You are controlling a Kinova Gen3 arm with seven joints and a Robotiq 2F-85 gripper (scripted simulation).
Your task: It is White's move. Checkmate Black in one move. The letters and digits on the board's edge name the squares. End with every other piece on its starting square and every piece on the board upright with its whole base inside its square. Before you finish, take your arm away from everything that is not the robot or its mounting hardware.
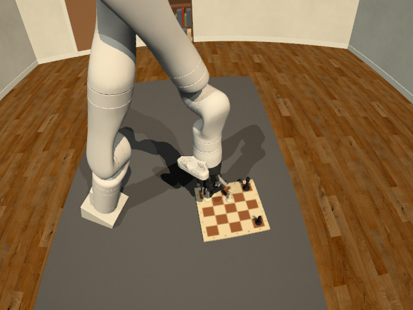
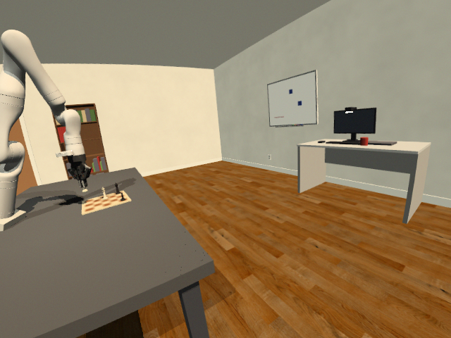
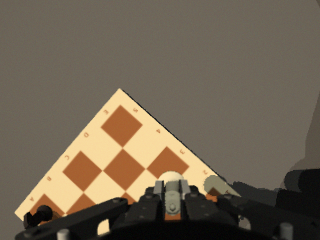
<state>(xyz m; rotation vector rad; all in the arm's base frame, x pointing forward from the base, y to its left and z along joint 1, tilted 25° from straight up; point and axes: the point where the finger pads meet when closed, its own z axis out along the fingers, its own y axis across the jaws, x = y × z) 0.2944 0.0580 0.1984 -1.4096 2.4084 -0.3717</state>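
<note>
Now: the black king 130 mm ahead of my hand, 110 mm to the left of it and 80 mm below it. Round my hand: chessboard: 70 mm ahead, 20 mm to the left, 120 mm below; small white piece: 10 mm below; tall white piece: 70 mm ahead, 50 mm to the left, 80 mm below.
</note>
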